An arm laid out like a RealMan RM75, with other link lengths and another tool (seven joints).
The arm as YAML. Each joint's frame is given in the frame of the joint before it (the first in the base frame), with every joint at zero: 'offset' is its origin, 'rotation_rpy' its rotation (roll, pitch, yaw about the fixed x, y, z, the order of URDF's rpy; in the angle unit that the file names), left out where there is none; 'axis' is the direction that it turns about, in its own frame. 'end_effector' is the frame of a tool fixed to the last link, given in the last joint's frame.
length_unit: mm
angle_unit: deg
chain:
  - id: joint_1
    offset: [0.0, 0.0, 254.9]
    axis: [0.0, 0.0, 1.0]
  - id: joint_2
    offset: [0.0, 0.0, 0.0]
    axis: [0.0, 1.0, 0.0]
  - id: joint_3
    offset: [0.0, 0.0, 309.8]
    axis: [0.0, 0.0, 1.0]
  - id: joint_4
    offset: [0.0, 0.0, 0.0]
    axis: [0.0, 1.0, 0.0]
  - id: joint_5
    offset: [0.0, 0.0, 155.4]
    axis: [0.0, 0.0, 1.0]
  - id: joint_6
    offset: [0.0, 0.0, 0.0]
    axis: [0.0, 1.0, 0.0]
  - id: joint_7
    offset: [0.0, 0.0, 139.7]
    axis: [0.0, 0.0, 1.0]
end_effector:
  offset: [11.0, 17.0, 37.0]
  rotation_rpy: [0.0, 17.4, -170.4]
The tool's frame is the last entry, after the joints.
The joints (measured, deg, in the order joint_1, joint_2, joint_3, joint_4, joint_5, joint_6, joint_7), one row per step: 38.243, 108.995, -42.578, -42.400, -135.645, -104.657, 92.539; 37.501, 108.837, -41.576, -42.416, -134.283, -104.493, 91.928; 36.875, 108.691, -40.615, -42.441, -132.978, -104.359, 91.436; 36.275, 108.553, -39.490, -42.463, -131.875, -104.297, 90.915; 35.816, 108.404, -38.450, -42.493, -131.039, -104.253, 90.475; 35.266, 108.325, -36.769, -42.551, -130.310, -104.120, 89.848; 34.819, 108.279, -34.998, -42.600, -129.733, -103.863, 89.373; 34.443, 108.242, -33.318, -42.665, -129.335, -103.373, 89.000; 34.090, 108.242, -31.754, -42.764, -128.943, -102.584, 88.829; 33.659, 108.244, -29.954, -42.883, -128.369, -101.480, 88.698; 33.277, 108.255, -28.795, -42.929, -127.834, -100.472, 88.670; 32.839, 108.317, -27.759, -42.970, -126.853, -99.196, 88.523; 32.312, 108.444, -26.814, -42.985, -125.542, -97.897, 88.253; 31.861, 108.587, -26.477, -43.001, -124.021, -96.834, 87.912; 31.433, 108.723, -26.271, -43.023, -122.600, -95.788, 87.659; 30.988, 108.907, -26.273, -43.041, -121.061, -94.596, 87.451; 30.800, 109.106, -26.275, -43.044, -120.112, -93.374, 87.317; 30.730, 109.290, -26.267, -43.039, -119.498, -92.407, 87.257
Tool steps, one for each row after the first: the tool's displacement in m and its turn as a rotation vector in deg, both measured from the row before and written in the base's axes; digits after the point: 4 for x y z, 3 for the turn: 0.0004, 0.0004, 0.0022, 1.598, 1.582, -0.140; 0.0000, 0.0008, 0.0023, 1.547, 1.489, -0.127; 0.0002, 0.0007, 0.0026, 1.553, 1.405, -0.159; 0.0003, 0.0010, 0.0027, 1.384, 1.098, -0.124; 0.0007, 0.0015, 0.0032, 1.943, 1.312, -0.259; 0.0007, 0.0022, 0.0032, 2.027, 1.191, -0.410; 0.0012, 0.0027, 0.0031, 2.071, 0.876, -0.522; 0.0015, 0.0034, 0.0030, 2.198, 0.704, -0.743; 0.0021, 0.0044, 0.0038, 2.751, 0.808, -0.991; 0.0021, 0.0032, 0.0027, 2.073, 0.545, -0.879; 0.0018, 0.0038, 0.0029, 2.442, 0.690, -0.768; 0.0015, 0.0035, 0.0028, 2.559, 0.880, -0.667; 0.0004, 0.0027, 0.0019, 2.024, 0.790, -0.203; 0.0005, 0.0024, 0.0018, 1.836, 0.677, -0.272; 0.0005, 0.0025, 0.0014, 1.814, 0.660, -0.324; 0.0004, 0.0030, 0.0006, 1.440, 0.287, -0.380; 0.0001, 0.0025, 0.0002, 1.030, 0.189, -0.326
